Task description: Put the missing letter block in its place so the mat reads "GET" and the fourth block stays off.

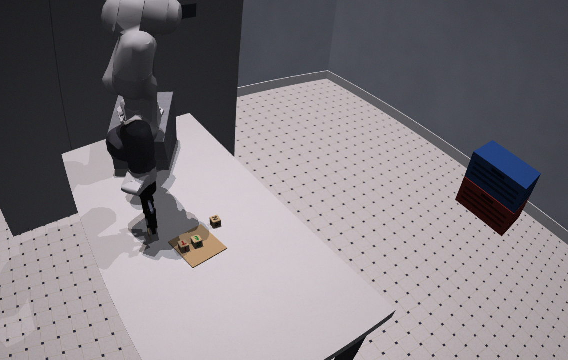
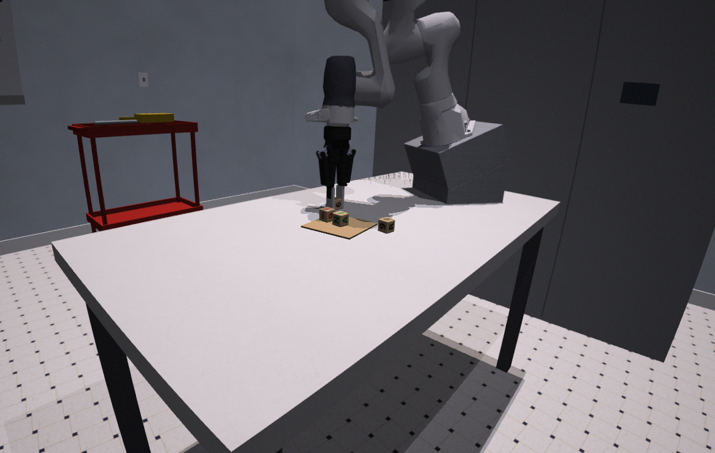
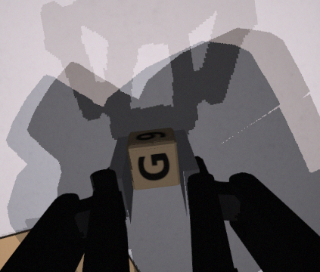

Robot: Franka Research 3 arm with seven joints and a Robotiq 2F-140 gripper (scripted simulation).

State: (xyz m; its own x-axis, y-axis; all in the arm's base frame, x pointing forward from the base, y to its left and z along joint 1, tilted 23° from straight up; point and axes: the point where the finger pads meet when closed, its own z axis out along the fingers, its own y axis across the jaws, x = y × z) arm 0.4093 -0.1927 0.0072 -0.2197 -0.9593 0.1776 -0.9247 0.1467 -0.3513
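The G block lies 20 mm below my hand. Round my hand: mat (120 mm ahead, 100 mm to the left, 30 mm below); E block (120 mm ahead, 100 mm to the left, 10 mm below); T block (110 mm ahead, 50 mm to the left, 10 mm below).
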